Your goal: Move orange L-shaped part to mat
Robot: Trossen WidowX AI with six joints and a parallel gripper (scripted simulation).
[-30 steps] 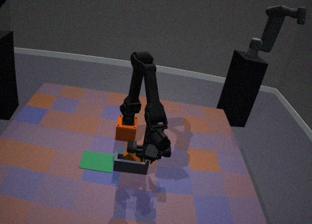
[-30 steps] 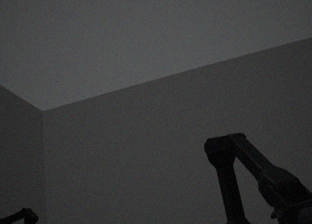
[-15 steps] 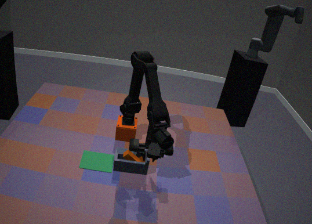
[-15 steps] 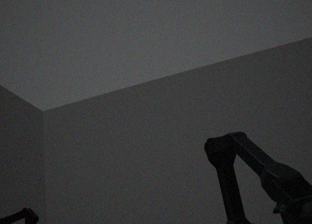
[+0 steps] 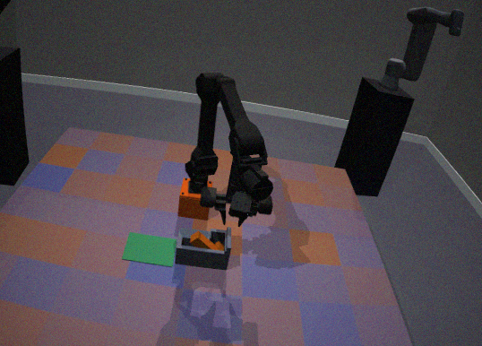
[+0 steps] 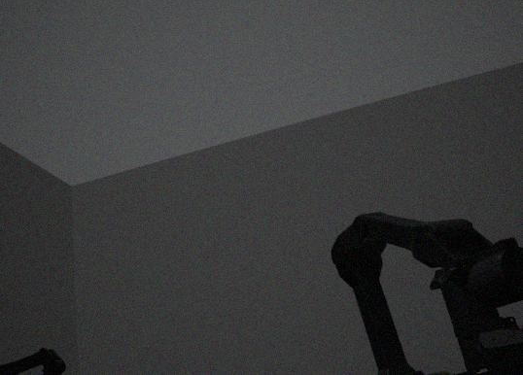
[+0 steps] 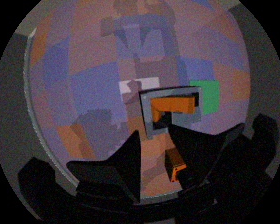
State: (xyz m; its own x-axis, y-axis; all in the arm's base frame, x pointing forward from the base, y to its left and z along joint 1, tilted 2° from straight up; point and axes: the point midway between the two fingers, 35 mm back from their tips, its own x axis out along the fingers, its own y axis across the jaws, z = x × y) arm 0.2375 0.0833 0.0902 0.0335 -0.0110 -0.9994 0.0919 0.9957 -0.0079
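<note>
Right now the orange L-shaped part is 1 cm behind my gripper tip, 4 cm to the right of it and 10 cm below it. Round my gripper tip: green mat: 3 cm behind, 22 cm to the right, 15 cm below.
</note>
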